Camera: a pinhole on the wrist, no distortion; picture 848 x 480 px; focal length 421.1 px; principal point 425.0 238.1 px. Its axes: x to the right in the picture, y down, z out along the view. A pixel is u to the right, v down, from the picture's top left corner.
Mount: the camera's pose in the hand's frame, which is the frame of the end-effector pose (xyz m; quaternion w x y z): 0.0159 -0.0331 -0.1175 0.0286 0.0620 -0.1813 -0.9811
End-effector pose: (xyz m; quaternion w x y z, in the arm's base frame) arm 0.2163 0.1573 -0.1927 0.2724 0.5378 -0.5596 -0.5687
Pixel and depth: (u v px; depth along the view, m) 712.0 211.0 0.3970
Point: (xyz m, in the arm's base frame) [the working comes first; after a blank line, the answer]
In the camera's frame: 0.2706 -0.0255 0.3970

0.0744 0.4836 -0.0406
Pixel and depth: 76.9 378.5 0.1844
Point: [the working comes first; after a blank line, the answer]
In the camera's frame: -0.1524 0.0615 0.1844

0.0960 0.0602 -0.2686
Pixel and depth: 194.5 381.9 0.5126
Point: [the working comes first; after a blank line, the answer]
In the camera's frame: -0.2806 0.1750 0.5126

-0.2628 0.0994 -0.3506
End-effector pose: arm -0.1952 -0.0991 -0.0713 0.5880 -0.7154 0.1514 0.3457
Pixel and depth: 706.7 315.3 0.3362
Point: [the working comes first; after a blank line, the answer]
In the camera's frame: 0.2249 0.0616 0.3362

-0.4403 0.0317 0.0756
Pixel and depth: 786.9 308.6 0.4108
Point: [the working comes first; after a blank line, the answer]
In the camera's frame: 0.3530 0.0688 0.4108

-0.5620 0.0576 0.1564
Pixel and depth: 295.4 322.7 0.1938
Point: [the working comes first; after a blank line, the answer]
In the camera's frame: -0.0596 0.0389 0.1938

-0.1873 -0.0122 -0.1138
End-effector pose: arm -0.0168 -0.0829 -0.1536 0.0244 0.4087 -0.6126 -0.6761
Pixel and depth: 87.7 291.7 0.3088
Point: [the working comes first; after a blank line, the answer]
In the camera's frame: -0.2473 0.0393 0.3088

-0.3139 -0.0456 -0.2376
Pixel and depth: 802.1 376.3 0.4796
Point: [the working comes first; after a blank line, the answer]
In the camera's frame: 0.4295 0.1574 0.4796

0.1194 0.4491 0.0245
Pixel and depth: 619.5 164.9 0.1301
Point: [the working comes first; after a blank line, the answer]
In the camera's frame: 0.0601 -0.0226 0.1301

0.0174 -0.0668 -0.0957
